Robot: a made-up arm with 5 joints. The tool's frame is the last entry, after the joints.
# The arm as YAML. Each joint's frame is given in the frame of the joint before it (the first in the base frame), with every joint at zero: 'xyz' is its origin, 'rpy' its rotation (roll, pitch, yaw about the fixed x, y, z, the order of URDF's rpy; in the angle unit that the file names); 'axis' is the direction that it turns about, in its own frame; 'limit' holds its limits. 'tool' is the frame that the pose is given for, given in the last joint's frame.
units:
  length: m
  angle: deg
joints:
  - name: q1
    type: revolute
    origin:
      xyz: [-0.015, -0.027, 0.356]
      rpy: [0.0, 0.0, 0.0]
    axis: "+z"
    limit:
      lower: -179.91
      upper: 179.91
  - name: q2
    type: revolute
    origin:
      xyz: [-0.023, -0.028, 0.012]
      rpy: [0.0, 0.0, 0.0]
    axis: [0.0, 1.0, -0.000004]
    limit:
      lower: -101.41
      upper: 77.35
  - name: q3
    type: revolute
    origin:
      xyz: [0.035, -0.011, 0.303]
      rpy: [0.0, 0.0, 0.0]
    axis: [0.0, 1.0, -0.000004]
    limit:
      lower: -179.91
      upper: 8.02
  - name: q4
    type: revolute
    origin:
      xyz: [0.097, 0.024, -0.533]
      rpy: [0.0, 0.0, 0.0]
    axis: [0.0, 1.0, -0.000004]
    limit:
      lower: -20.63
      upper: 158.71
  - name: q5
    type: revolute
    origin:
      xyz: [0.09, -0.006, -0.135]
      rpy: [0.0, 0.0, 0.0]
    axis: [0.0, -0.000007, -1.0]
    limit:
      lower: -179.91
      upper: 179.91
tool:
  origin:
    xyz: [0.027, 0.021, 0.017]
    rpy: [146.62, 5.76, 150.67]
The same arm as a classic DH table. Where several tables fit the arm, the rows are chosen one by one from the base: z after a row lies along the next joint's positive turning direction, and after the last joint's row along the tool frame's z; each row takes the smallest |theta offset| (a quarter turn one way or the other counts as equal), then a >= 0, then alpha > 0; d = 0 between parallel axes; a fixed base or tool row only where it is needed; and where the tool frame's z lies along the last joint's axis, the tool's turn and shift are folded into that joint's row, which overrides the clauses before.
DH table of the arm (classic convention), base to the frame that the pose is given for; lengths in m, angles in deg. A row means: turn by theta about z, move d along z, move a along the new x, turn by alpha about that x. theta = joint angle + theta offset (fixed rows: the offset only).
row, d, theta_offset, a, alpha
base (fixed), 0, 60.95, -0.0309, 0
q1, 0.368, -60.95, -0.023, -90
q2, 0, -83.41, 0.305, 0
q3, 0, -16.9, -0.5418, 0
q4, -0.021, -79.69, -0.09, 90
q5, 0.0685, 37.99, -0.0084, -33.82
tool (fixed), 0.0596, -10.39, 0, 0
Joint limits (deg, base to tool): -179.91..179.91 -101.41..77.35 -179.91..8.02 -20.63..158.71 -179.91..179.91

